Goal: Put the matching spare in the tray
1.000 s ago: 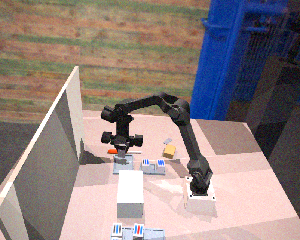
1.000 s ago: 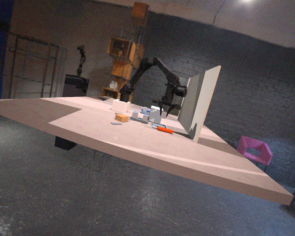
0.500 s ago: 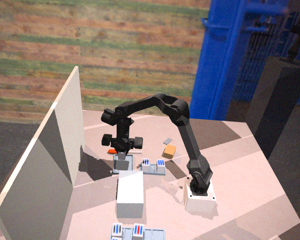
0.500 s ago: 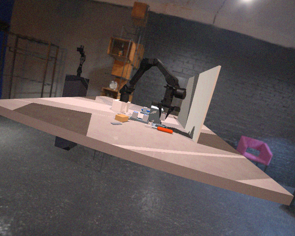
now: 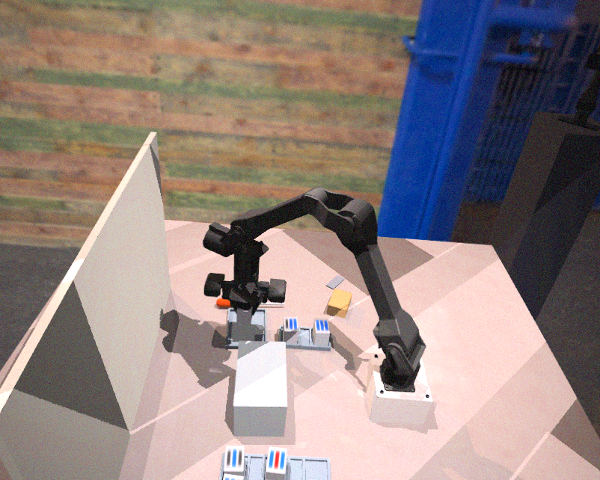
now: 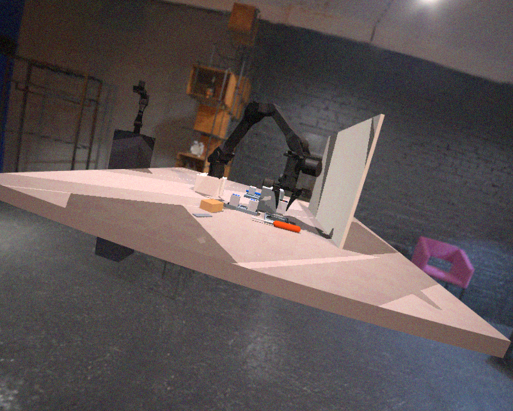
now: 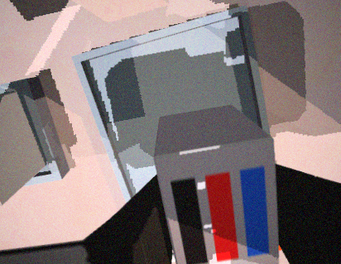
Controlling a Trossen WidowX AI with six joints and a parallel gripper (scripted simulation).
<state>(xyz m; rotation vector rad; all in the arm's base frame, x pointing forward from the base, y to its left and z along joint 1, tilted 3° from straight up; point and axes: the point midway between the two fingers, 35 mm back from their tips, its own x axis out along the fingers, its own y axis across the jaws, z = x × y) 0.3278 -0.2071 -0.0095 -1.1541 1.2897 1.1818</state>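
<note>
Now: gripper tip 5 cm above the tray. The rest, counted from my gripper tip: tan block 25 cm behind, 9 cm to the right, 3 cm below; mounted unit 5 cm behind, 22 cm to the left; grey wall panel 21 cm ahead, 22 cm to the left, 18 cm above.
</note>
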